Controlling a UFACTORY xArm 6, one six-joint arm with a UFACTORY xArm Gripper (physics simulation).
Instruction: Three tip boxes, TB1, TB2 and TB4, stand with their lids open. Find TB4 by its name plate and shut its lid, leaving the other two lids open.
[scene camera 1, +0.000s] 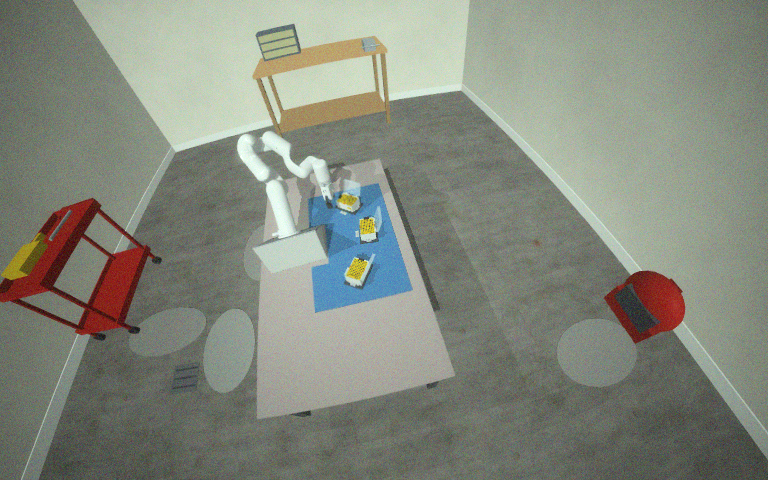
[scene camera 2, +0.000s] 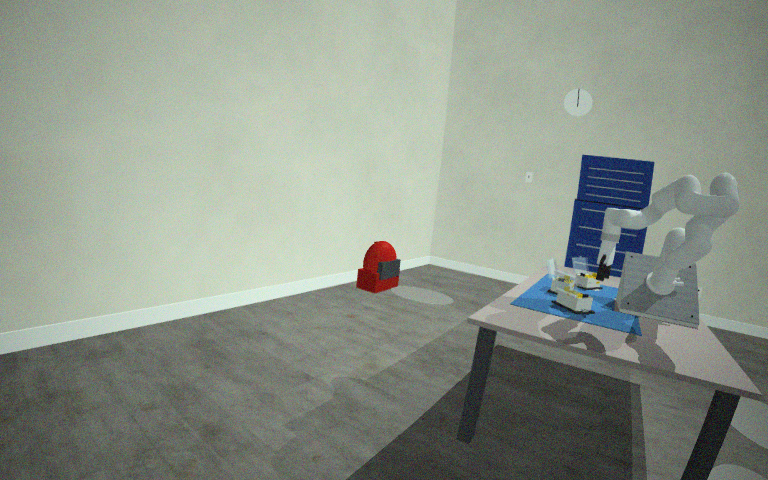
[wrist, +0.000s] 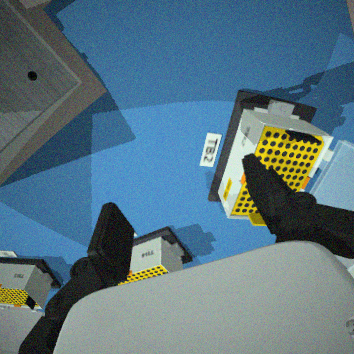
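Where they show: gripper, fingertip midpoint: (scene camera 1: 331, 202) (scene camera 2: 602, 279) (wrist: 181, 195); arm's base at its link origin: (scene camera 1: 289, 235) (scene camera 2: 660, 283).
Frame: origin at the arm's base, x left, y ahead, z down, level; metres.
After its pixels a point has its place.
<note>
TB4 (scene camera 1: 368, 226) (scene camera 2: 562, 284) (wrist: 156, 254) is the middle white box with a yellow rack; its clear lid (scene camera 1: 378, 219) @(x -0.053, y 0.499, z 0.048 m) (scene camera 2: 552, 268) @(x -0.089, y 0.493, z 0.033 m) stands open. In the wrist view the gripper hides much of it. TB2 (scene camera 1: 348, 202) @(x 0.186, y 0.379, z 0.075 m) (scene camera 2: 587, 281) (wrist: 290, 156) @(x 0.238, y 0.363, z 0.075 m) is at the far end, its plate (wrist: 210, 149) @(x 0.170, y 0.329, z 0.130 m) readable, its lid (scene camera 1: 351, 186) (scene camera 2: 579, 263) open. TB1 (scene camera 1: 357, 271) (scene camera 2: 574, 300) (wrist: 19, 280) is the near box in scene camera 1, its lid (scene camera 1: 371, 262) @(x -0.353, y 0.365, z -0.009 m) open. My gripper (scene camera 1: 327, 203) @(x 0.151, y 0.277, z 0.003 m) (scene camera 2: 603, 276) @(x 0.151, y 0.277, z 0.003 m) (wrist: 181, 195) @(x 0.151, y 0.277, z 0.003 m) is open and empty, beside TB2 on the arm's side; one finger overlaps TB2 in the wrist view.
The boxes stand on a blue mat (scene camera 1: 334, 297) @(x -0.387, y 0.136, z 0.133 m) (scene camera 2: 526, 297) @(x 0.195, y 0.578, z 0.132 m) on the table (scene camera 1: 351, 356) @(x -0.703, y 0.134, z 0.135 m) (scene camera 2: 707, 353) @(x 0.461, y -0.082, z 0.135 m). The arm's base block (scene camera 1: 291, 251) @(x -0.120, y -0.005, z -0.004 m) (scene camera 2: 634, 300) @(x 0.081, y 0.113, z 0.081 m) (wrist: 35, 90) @(x 0.090, y 0.151, z 0.091 m) stands beside the mat. A red cart (scene camera 1: 118, 283), a wooden shelf (scene camera 1: 334, 54) and a red object (scene camera 1: 656, 300) (scene camera 2: 378, 271) stand away from the table.
</note>
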